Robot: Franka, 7 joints.
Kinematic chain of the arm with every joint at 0, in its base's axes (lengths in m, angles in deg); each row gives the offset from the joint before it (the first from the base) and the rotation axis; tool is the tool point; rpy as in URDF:
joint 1: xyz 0 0 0.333 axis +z
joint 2: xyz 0 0 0 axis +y
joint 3: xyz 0 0 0.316 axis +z
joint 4: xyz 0.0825 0 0 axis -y
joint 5: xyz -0.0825 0 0.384 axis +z
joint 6: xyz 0 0 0 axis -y
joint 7: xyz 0.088 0 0 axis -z
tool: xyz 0 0 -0.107 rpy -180 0 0
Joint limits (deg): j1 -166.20..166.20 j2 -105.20..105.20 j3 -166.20..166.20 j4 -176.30..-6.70 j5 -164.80..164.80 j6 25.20..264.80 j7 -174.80..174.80
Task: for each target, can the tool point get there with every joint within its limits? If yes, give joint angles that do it. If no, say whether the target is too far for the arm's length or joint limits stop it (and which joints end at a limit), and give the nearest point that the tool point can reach.
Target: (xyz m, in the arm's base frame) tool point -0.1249 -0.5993 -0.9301
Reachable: no: too far | nearest point -0.0888 -0.4263 -0.3385 | short by 0.617 m
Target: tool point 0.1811 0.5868 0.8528
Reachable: yes | joints 47.94 53.19 86.72 -25.70 65.06 89.92 -46.57
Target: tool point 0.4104 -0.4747 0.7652
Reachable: yes | joints -18.86 44.00 -59.26 -30.81 -41.92 74.13 3.21
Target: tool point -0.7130 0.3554 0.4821
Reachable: yes | joints 9.59 -89.15 71.44 -57.79 40.37 129.59 -139.86
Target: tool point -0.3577 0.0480 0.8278
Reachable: yes | joints -60.59 38.82 -137.33 -107.75 -87.86 85.62 -128.38
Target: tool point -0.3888 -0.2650 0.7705
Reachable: yes | joints -72.90 -22.82 -70.06 -101.30 106.18 68.43 -139.93
